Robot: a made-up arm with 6 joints. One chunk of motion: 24 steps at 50 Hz.
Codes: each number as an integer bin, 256 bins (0 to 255) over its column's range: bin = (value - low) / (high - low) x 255, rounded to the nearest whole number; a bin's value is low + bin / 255 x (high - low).
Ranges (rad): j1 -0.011..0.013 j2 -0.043..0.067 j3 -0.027..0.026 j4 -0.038..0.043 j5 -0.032..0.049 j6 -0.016..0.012
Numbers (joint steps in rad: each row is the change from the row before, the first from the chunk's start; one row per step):
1: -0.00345 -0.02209 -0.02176 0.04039 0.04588 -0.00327
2: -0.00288 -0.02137 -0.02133 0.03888 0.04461 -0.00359
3: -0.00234 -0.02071 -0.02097 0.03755 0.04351 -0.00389
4: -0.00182 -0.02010 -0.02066 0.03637 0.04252 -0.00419
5: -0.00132 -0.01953 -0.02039 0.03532 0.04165 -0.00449
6: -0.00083 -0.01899 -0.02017 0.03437 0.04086 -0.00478
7: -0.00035 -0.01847 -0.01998 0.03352 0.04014 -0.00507
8: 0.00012 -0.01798 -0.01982 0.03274 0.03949 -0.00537
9: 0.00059 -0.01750 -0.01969 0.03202 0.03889 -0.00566
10: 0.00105 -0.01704 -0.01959 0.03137 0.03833 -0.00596
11: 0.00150 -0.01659 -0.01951 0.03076 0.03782 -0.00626
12: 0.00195 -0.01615 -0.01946 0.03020 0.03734 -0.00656
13: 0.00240 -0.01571 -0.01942 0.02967 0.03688 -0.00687
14: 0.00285 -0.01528 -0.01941 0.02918 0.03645 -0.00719
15: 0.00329 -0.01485 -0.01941 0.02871 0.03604 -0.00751
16: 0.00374 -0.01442 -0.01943 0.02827 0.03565 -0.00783
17: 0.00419 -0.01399 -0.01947 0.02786 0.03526 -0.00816
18: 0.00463 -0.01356 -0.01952 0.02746 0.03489 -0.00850
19: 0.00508 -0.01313 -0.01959 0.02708 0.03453 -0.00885
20: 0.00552 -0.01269 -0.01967 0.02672 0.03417 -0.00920
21: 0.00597 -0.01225 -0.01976 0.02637 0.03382 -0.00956
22: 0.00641 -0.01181 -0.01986 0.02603 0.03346 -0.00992
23: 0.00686 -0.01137 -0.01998 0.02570 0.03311 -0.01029
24: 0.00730 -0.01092 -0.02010 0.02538 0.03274 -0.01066
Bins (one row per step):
1: 80 48 25 247 245 116
2: 86 50 27 242 241 113
3: 92 52 29 238 238 110
4: 98 53 31 234 235 108
5: 103 54 32 231 232 105
6: 108 56 33 228 229 102
7: 113 57 34 225 227 100
8: 118 58 35 223 225 97
9: 123 59 35 220 223 94
10: 128 60 36 218 221 91
11: 133 61 36 216 220 89
12: 138 62 36 215 218 86
13: 142 63 36 213 217 83
14: 147 64 37 211 215 80
15: 152 65 37 210 214 77
16: 157 66 36 209 213 74
17: 161 67 36 207 212 71
18: 166 68 36 206 211 68
19: 171 69 36 205 209 65
20: 176 70 35 204 208 62
21: 180 71 35 203 207 59
22: 185 72 34 202 206 55
23: 190 73 34 201 205 52
24: 194 74 33 200 204 49

